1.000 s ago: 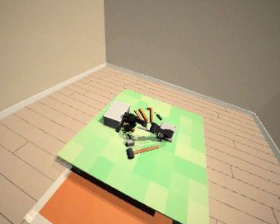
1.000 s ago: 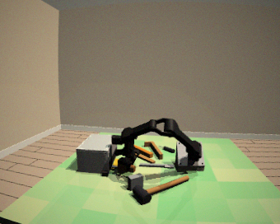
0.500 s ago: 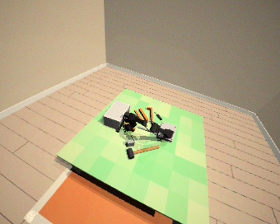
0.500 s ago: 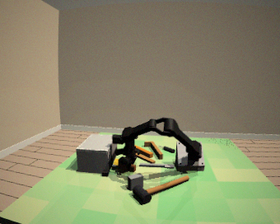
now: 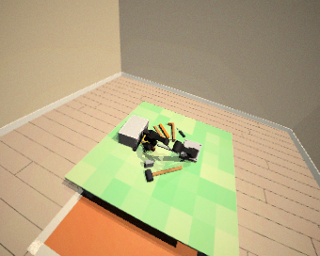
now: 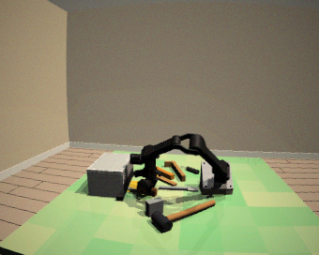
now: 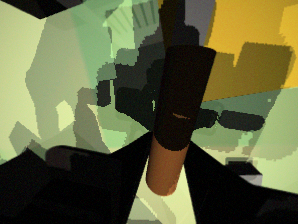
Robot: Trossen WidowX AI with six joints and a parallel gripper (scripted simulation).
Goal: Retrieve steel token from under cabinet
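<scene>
My gripper tip is now 170 mm past the flat grey tool and 80 mm to the left of it. From my gripper tip the other things lie so: small grey block: 180 mm to the left, 50 mm behind, 30 mm above; then steel token: 250 mm ahead, 100 mm to the right.
</scene>
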